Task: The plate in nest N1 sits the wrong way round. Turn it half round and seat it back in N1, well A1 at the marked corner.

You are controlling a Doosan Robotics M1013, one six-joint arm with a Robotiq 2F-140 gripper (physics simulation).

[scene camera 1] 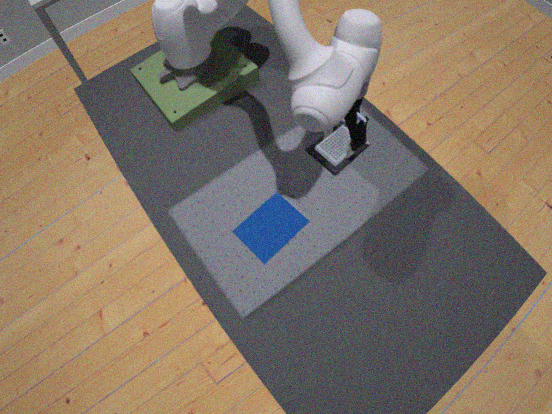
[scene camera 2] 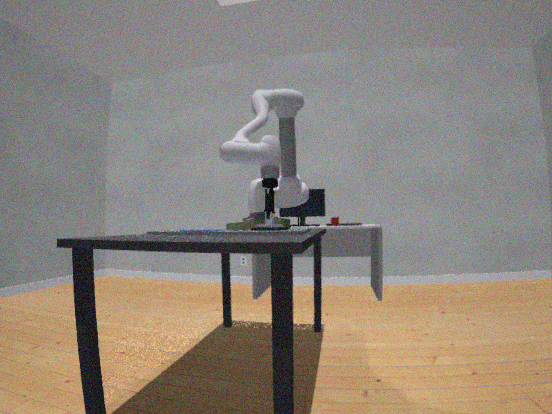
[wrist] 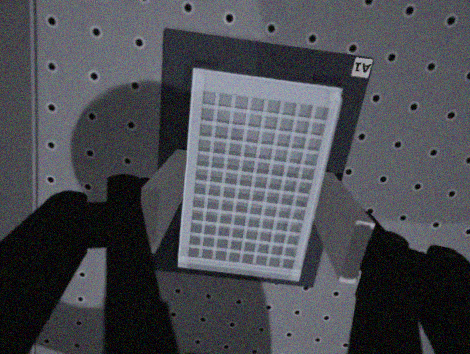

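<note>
The white plate (scene camera 1: 334, 145) (wrist: 255, 180), a grid of square wells, is held level, slightly above the dark nest (scene camera 1: 335, 169) (wrist: 250, 57) (scene camera 2: 270, 228). My gripper (scene camera 1: 346, 135) (scene camera 2: 269, 214) (wrist: 251, 182) is shut on the plate, with one grey finger pad against each long side. In the wrist view the white A1 label (wrist: 361, 67) marks the nest's upper right corner, and more of the nest shows beyond the plate's upper edge than below its lower edge. Which corner of the plate holds well A1 cannot be told. The far finger is mostly hidden in scene camera 1.
The nest stands on a light grey perforated board (scene camera 1: 210, 240) on the dark table (scene camera 1: 400, 325). A flat blue rectangle (scene camera 1: 271, 227) lies on the board. The green base block (scene camera 1: 175, 102) carries the arm's foot. Behind stands a desk (scene camera 2: 350, 241) with a monitor (scene camera 2: 316, 202).
</note>
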